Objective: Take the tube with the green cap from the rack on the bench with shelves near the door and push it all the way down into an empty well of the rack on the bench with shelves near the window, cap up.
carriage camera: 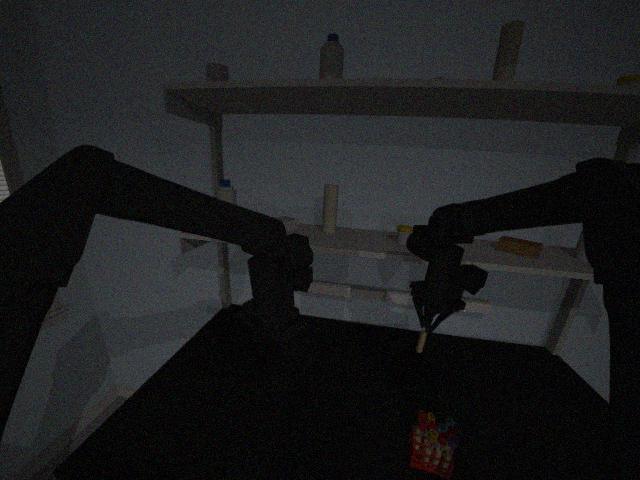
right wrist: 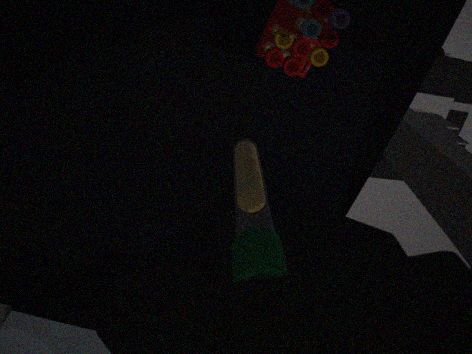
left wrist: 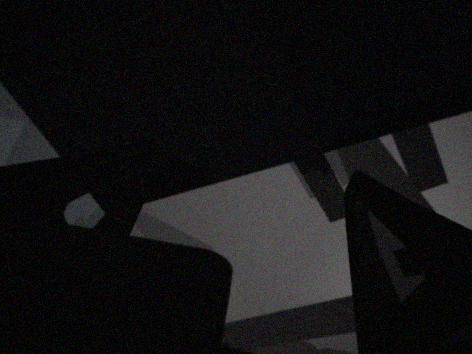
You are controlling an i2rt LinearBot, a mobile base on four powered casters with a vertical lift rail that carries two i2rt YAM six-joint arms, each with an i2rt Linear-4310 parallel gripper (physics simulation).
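Frame: origin at the left arm's base, x ahead, y left, z up, level; centimetres.
Seen in the pictures: left gripper, fingertip midpoint: (carriage camera: 274,345) (left wrist: 251,165); right gripper, fingertip midpoint: (carriage camera: 426,329) (right wrist: 250,198).
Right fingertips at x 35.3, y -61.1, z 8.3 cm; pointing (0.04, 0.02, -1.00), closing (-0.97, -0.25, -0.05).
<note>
Pixels of each thing's top centre, then the offset from my right fingertips to it. "*": a spot on its surface instead. Level surfaces: height alone.
- tube with the green cap, top centre: (right wrist: 253,290) (carriage camera: 428,312) dx -0.1, dy +0.4, dz +4.6 cm
- red rack, surface spot: (carriage camera: 432,467) * dx -8.6, dy -4.4, dz -33.0 cm
- black bench top, surface height: dz -34.5 cm
- lower shelf, surface height: dz +11.2 cm
- yellow-lidded jar, surface spot: (carriage camera: 403,235) * dx +29.6, dy -3.0, dz +14.6 cm
- orange object, surface spot: (carriage camera: 519,246) * dx +24.4, dy -39.7, dz +14.1 cm
- blue-capped bottle, surface spot: (carriage camera: 331,59) * dx +37.0, dy +23.8, dz +66.7 cm
- tall cylinder, surface spot: (carriage camera: 508,50) * dx +25.6, dy -22.9, dz +67.8 cm
The tube with the green cap (carriage camera: 421,342) (right wrist: 250,190) is in my right gripper (carriage camera: 425,328), which is shut on it near the cap. In the carriage camera it hangs nearly upright above the black bench top, behind the red rack; in the right wrist view its green cap is nearest the camera. The red rack (carriage camera: 432,467) stands on the bench top at the lower right of the carriage view and holds red, yellow, blue and purple capped tubes; it also shows at the top of the right wrist view (right wrist: 272,30). My left gripper (left wrist: 251,165) is open and empty, left of the tube.
The black bench top (carriage camera: 258,403) spans the lower carriage view. Behind it, a lower shelf (carriage camera: 361,240) bears a cylinder (carriage camera: 330,209), a yellow-lidded jar (carriage camera: 403,235) and an orange object (carriage camera: 519,246). An upper shelf (carriage camera: 361,100) bears a blue-capped bottle (carriage camera: 331,59) and a tall cylinder (carriage camera: 508,50).
</note>
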